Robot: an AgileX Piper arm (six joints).
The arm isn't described. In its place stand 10 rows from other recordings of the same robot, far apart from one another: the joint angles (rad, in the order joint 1, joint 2, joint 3, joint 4, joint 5, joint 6), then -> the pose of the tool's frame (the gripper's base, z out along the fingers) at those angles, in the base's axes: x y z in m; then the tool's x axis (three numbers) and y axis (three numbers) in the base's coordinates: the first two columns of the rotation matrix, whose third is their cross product.
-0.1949, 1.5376, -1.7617, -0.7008, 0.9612, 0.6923 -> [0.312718 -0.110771 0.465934 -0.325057 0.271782 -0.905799 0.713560 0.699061 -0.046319]
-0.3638, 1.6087, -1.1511, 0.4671, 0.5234, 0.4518 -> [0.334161 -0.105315 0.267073 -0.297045 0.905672 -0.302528 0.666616 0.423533 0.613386]
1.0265, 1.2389, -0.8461, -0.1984, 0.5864, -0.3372 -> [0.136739 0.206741 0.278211 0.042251 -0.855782 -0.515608 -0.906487 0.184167 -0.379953]
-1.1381, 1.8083, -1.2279, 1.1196, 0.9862, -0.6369 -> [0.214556 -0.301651 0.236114 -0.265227 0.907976 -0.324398 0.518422 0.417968 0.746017]
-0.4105, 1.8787, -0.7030, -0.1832, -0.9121, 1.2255 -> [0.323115 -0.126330 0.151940 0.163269 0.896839 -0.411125 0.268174 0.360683 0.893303]
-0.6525, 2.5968, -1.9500, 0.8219, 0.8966, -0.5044 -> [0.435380 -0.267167 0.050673 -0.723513 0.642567 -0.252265 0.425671 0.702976 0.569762]
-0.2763, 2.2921, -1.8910, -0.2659, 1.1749, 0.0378 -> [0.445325 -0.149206 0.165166 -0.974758 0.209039 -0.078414 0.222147 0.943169 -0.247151]
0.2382, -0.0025, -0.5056, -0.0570, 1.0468, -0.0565 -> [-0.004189 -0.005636 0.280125 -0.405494 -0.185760 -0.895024 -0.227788 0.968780 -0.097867]
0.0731, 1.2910, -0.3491, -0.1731, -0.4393, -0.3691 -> [0.222057 0.022945 0.193254 -0.282554 -0.522802 -0.804265 -0.325379 0.840957 -0.432341]
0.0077, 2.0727, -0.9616, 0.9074, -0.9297, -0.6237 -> [0.385988 -0.054492 0.126120 -0.310251 0.020465 -0.950434 0.599984 0.779715 -0.179064]
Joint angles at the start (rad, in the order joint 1, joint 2, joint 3, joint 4, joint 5, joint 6): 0.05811 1.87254 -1.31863 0.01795 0.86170 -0.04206
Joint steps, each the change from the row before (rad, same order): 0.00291 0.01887 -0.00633 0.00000 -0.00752 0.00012; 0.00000 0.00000 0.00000 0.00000 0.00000 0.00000; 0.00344 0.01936 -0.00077 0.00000 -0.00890 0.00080; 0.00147 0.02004 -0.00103 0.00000 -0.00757 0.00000; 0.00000 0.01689 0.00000 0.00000 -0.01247 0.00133; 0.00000 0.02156 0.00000 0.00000 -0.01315 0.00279; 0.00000 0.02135 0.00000 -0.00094 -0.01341 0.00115; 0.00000 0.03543 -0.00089 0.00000 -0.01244 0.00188; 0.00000 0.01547 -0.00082 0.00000 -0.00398 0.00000; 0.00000 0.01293 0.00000 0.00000 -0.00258 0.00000; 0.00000 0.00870 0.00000 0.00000 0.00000 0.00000; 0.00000 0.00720 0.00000 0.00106 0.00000 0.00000; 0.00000 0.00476 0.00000 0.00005 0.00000 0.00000; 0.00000 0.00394 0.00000 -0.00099 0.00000 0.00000
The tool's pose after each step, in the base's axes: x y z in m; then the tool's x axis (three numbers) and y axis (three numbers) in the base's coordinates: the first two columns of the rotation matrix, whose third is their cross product. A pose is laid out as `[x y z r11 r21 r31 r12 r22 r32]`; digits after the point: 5 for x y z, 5 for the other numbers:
[0.37891 0.02438 0.19429 -0.96776 -0.08932 -0.23551 -0.09337 0.99561 0.00606]
[0.37891 0.02438 0.19429 -0.96776 -0.08932 -0.23551 -0.09337 0.99561 0.00606]
[0.38106 0.02582 0.18730 -0.96977 -0.09188 -0.22608 -0.09582 0.99538 0.00648]
[0.38310 0.02651 0.18003 -0.97216 -0.09337 -0.21493 -0.09709 0.99525 0.00677]
[0.38512 0.02663 0.17377 -0.97324 -0.09195 -0.21059 -0.09557 0.99540 0.00708]
[0.38729 0.02676 0.16567 -0.97525 -0.08911 -0.20234 -0.09259 0.99567 0.00777]
[0.38932 0.02682 0.15760 -0.97689 -0.08855 -0.19453 -0.09171 0.99576 0.00729]
[0.39160 0.02695 0.14415 -0.98113 -0.08680 -0.17279 -0.08953 0.99595 0.00806]
[0.39242 0.02700 0.13832 -0.98291 -0.08687 -0.16227 -0.08939 0.99596 0.00828]
[0.39281 0.02703 0.13327 -0.98454 -0.08694 -0.15206 -0.08926 0.99597 0.00849]
[0.39289 0.02703 0.12984 -0.98582 -0.08703 -0.14345 -0.08919 0.99598 0.00870]
[0.39292 0.02710 0.12701 -0.98689 -0.08634 -0.13634 -0.08848 0.99603 0.00971]
[0.39294 0.02711 0.12513 -0.98753 -0.08635 -0.13163 -0.08841 0.99604 0.00985]
[0.39295 0.02704 0.12358 -0.98798 -0.08708 -0.12771 -0.08897 0.99599 0.00916]

